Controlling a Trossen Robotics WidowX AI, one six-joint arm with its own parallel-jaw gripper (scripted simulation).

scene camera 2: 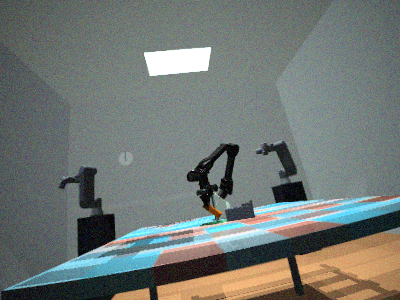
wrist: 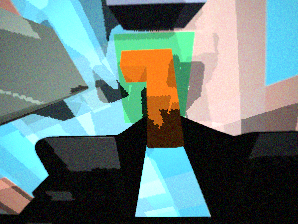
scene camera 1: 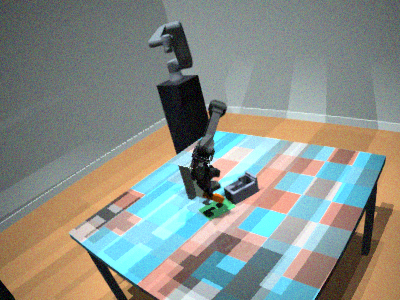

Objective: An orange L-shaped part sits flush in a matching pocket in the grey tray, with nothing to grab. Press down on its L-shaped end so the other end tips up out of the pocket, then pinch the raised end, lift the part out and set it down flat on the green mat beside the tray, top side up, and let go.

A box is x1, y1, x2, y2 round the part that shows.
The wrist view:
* gripper: 162, 120 [0, 116, 297, 223]
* orange L-shaped part: 155, 66 [120, 48, 183, 147], held by the gripper
